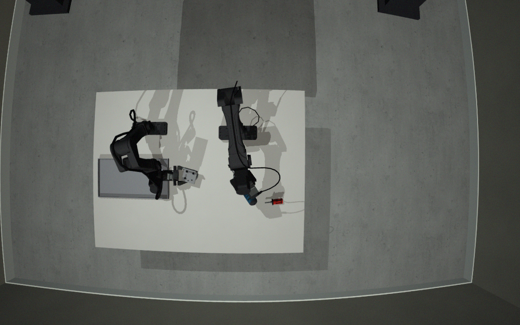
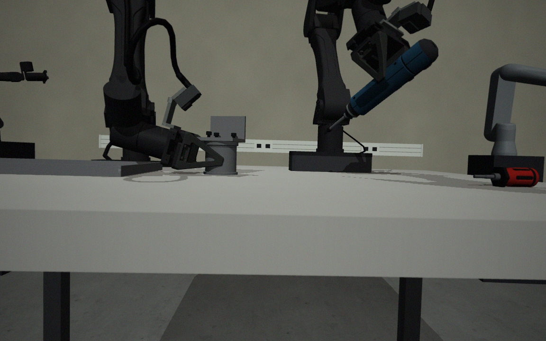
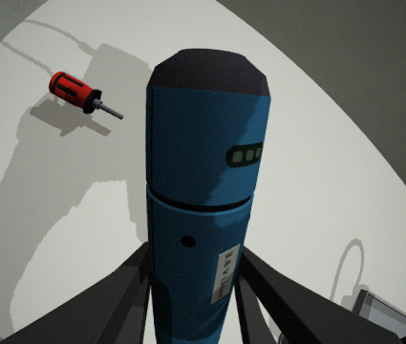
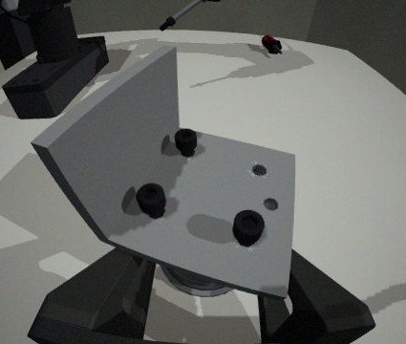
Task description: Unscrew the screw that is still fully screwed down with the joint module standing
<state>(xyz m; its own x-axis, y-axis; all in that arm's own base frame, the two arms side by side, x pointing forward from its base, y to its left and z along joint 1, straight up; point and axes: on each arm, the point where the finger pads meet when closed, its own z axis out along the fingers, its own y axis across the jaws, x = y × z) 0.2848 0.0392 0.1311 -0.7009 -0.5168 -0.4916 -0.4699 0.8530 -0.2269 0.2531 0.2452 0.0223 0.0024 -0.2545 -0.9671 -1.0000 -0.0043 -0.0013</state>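
The joint module lies right at my right hand. The rest, counted from my right hand: flat grey plate (34 cm to the right, 4 cm ahead, 2 cm below); then grey l-shaped bracket (5 cm above); then screwdriver bit (22 cm to the left, 8 cm above, 5 cm behind).
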